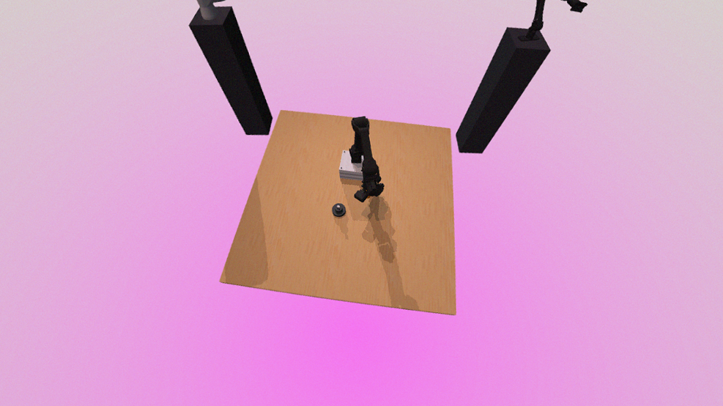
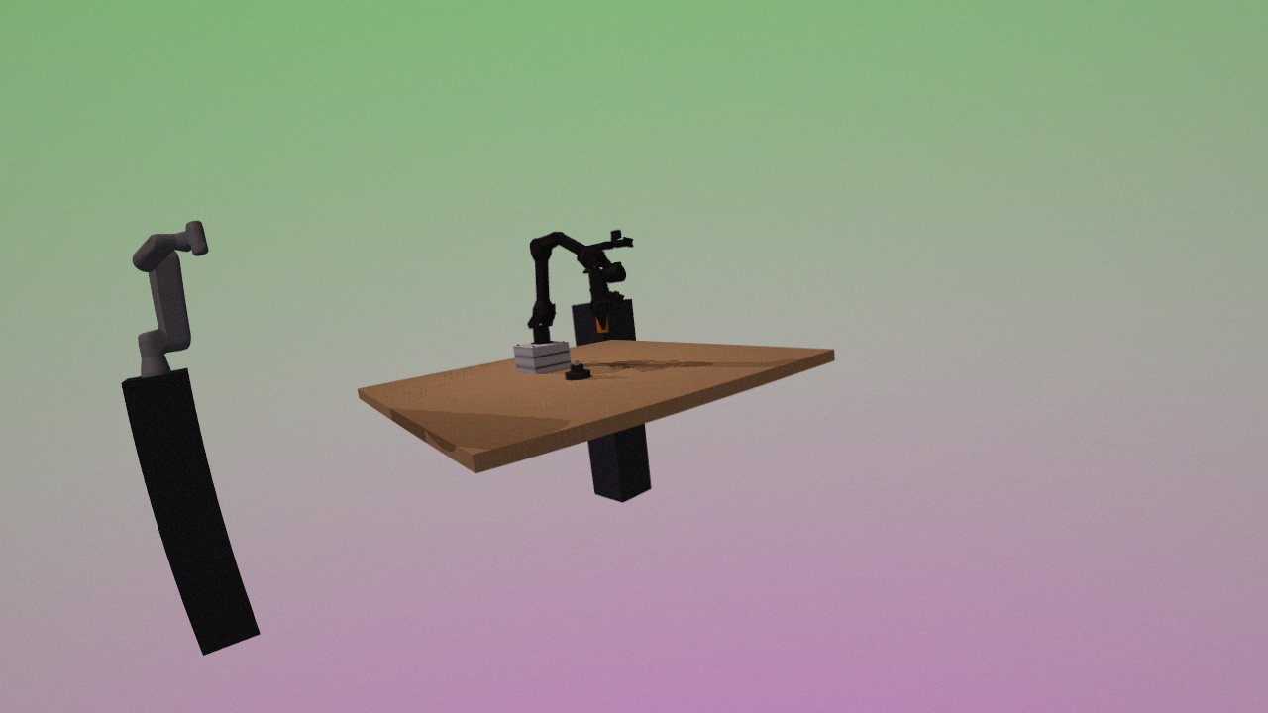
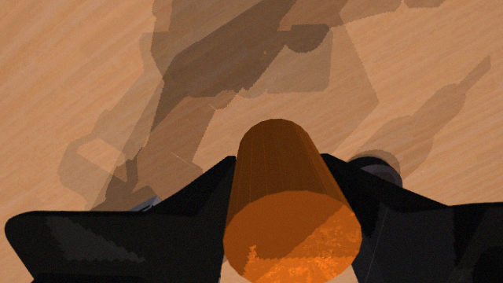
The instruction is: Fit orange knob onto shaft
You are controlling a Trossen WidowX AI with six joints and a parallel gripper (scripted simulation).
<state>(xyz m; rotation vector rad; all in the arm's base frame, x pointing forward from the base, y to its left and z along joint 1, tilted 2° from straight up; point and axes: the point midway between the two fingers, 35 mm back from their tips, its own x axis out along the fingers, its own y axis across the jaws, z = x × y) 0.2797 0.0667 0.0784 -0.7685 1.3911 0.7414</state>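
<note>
Now: gripper tip 170 mm to the left of the pedestal, 110 mm above it and 40 mm short of it. From my gripper tip the other things lie so: orange knob: 30 mm above.
</note>
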